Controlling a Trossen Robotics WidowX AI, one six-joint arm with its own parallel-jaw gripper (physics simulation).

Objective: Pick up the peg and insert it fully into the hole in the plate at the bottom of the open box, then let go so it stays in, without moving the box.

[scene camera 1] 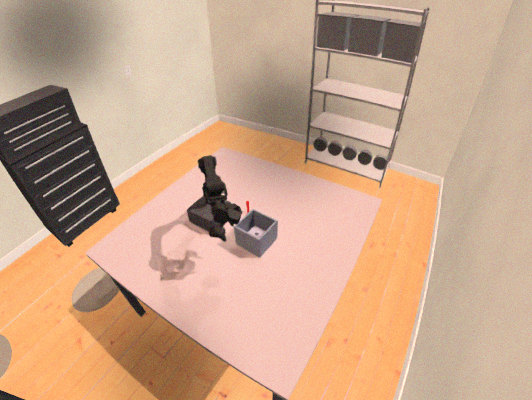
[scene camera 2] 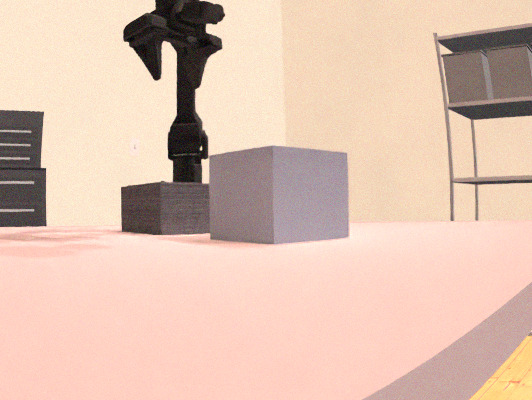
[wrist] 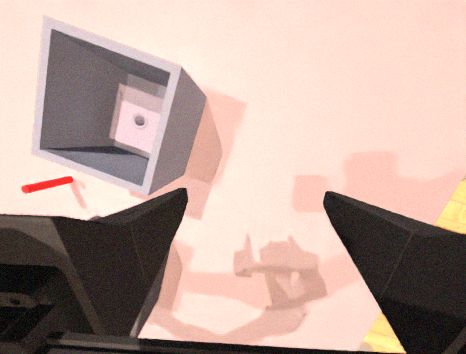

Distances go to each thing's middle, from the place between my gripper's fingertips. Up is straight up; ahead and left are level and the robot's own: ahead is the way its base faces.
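The grey-blue box (scene camera 2: 273, 195) is 19 cm to the left of my hand, 5 cm ahead of it and 17 cm below it. And there's a pale plate (wrist: 136, 114) that's 20 cm below my hand, 19 cm to the left of it and 5 cm ahead.
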